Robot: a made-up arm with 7 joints.
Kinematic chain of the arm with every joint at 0, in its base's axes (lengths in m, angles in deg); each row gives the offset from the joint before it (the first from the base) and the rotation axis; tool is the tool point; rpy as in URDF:
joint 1: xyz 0 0 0.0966 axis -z
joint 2: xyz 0 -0.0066 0.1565 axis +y
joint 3: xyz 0 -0.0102 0.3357 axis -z
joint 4: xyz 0 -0.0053 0.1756 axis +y
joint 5: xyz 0 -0.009 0.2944 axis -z
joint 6: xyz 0 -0.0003 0.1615 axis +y
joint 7: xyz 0 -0.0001 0.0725 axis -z
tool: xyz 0 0 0 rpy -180 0 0
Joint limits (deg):
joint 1: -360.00..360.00
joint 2: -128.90..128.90
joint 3: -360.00..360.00
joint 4: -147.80..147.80
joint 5: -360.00..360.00
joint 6: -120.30..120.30
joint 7: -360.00..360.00
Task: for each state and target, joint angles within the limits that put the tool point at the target. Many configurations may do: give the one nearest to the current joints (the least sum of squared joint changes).
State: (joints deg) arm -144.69 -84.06 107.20 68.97 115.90 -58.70 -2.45
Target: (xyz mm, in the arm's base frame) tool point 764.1 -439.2 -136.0
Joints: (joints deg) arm -129.03 -107.98 117.38 36.90 113.66 -47.56 -2.45
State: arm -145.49 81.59 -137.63 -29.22 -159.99 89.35 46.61
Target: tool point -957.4 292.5 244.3
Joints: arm -168.00 86.48 -139.05 -4.56 -160.74 62.04 46.61
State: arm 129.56 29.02 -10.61 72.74 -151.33 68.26 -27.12
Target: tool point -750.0 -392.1 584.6
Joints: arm 152.04 43.98 0.40 57.00 -154.13 62.71 -27.12
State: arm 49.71 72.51 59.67 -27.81 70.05 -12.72 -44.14
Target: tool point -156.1 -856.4 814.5
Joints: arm 102.82 59.36 56.57 -6.88 70.30 -9.52 -44.14
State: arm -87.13 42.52 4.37 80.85 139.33 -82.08 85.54
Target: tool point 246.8 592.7 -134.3
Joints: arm -74.09 82.25 10.85 75.37 139.69 -75.31 85.54
